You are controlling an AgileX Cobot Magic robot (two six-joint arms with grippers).
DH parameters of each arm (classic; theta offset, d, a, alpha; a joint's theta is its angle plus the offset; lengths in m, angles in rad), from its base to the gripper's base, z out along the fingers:
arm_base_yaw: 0 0.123 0 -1.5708
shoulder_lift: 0.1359 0 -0.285 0
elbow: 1.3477 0 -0.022 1.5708
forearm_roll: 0 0.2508 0 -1.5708
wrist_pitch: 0 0 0.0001 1.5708
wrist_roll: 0 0.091 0 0
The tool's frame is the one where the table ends.
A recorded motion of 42 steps. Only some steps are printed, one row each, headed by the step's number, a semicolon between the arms.
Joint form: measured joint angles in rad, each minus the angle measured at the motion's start. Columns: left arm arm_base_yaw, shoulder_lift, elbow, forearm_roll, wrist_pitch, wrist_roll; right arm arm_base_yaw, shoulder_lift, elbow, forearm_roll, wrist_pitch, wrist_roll.
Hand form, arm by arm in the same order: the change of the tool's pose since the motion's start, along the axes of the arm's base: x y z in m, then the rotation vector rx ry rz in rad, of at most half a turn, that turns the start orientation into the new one. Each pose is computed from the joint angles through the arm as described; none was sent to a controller.
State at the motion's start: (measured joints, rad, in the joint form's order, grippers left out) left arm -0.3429 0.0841 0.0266 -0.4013 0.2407 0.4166; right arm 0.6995 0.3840 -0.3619 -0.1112 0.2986 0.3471
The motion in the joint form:
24: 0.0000 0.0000 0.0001 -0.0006 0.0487 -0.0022; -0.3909 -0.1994 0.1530 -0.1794 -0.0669 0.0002
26: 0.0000 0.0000 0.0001 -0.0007 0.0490 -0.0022; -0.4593 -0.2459 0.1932 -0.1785 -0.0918 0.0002
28: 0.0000 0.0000 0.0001 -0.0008 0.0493 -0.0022; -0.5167 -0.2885 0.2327 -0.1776 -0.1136 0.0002
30: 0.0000 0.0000 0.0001 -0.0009 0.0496 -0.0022; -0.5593 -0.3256 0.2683 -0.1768 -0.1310 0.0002
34: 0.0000 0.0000 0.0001 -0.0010 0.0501 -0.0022; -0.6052 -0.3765 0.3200 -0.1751 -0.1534 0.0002
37: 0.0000 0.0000 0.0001 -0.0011 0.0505 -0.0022; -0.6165 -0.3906 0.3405 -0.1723 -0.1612 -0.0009
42: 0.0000 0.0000 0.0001 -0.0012 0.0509 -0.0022; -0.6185 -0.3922 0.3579 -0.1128 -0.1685 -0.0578
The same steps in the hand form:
24: -0.0018 -0.0012 -0.0039 0.0122 0.0436 -0.0184; -0.0056 -0.0412 -0.0294 -0.1039 -0.1860 -0.3920
26: -0.0018 -0.0012 -0.0040 0.0122 0.0439 -0.0186; -0.0087 -0.0460 -0.0378 -0.0960 -0.2101 -0.4554
28: -0.0018 -0.0012 -0.0040 0.0122 0.0442 -0.0187; -0.0113 -0.0495 -0.0467 -0.0912 -0.2299 -0.5081
30: -0.0018 -0.0012 -0.0040 0.0122 0.0445 -0.0188; -0.0133 -0.0519 -0.0550 -0.0881 -0.2453 -0.5468
34: -0.0018 -0.0012 -0.0040 0.0122 0.0449 -0.0190; -0.0156 -0.0542 -0.0676 -0.0843 -0.2630 -0.5875
37: -0.0018 -0.0012 -0.0041 0.0123 0.0453 -0.0191; -0.0158 -0.0546 -0.0731 -0.0837 -0.2632 -0.5965
42: -0.0018 -0.0012 -0.0041 0.0123 0.0457 -0.0193; -0.0151 -0.0538 -0.0784 -0.0847 -0.2526 -0.5886

